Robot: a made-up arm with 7 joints.
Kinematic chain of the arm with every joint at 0, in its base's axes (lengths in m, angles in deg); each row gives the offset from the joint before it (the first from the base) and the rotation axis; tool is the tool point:
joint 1: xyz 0 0 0.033 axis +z
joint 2: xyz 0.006 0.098 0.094 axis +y
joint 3: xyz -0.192 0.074 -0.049 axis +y
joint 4: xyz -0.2 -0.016 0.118 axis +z
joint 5: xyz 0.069 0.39 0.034 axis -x
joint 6: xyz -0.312 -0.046 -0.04 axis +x
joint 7: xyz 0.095 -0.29 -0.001 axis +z
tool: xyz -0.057 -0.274 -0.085
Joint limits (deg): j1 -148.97..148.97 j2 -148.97..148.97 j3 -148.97..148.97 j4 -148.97..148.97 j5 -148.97..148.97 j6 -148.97..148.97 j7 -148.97..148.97
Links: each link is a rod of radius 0.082 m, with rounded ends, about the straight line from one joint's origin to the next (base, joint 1, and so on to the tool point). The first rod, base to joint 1, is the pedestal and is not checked.
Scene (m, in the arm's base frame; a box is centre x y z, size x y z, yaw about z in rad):
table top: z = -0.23
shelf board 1: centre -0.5 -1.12 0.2 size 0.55 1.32 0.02 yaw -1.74
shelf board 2: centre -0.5 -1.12 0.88 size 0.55 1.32 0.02 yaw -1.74
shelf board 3: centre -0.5 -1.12 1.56 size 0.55 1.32 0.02 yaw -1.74
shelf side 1: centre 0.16 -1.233 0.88 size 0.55 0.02 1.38 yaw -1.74
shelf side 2: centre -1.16 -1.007 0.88 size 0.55 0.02 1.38 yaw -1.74
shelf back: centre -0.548 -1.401 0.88 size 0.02 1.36 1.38 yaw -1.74
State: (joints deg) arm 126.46 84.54 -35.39 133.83 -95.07 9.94 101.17
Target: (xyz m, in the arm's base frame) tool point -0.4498 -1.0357 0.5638
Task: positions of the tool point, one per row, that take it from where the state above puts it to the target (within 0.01 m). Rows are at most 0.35 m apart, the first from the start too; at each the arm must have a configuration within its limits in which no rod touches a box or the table.
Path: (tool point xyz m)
1: 0.3907 -0.5820 0.7550
2: 0.2257 -0.7027 0.7444
3: 0.0289 -0.7743 0.7271
4: -0.1735 -0.9487 0.6584
5: -0.4499 -1.0357 0.5638

